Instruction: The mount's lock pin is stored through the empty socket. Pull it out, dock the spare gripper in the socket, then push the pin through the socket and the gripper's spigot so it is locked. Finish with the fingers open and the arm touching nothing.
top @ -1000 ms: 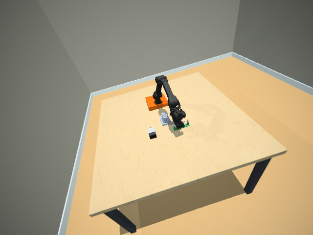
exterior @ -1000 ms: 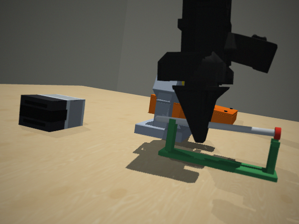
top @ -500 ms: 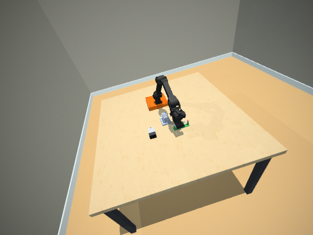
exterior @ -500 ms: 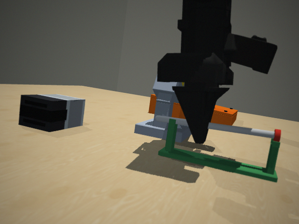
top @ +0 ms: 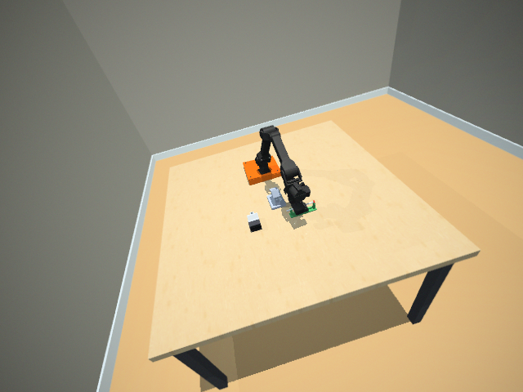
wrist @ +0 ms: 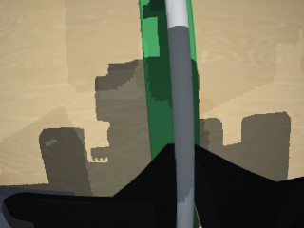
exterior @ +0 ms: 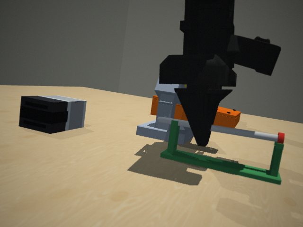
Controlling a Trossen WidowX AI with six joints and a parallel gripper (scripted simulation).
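Right now my gripper tip is 2 cm to the right of the green rack. Also, from my gripper tip: grey mount 13 cm behind, 6 cm to the right, 3 cm above; spare gripper 23 cm to the right, 6 cm behind.
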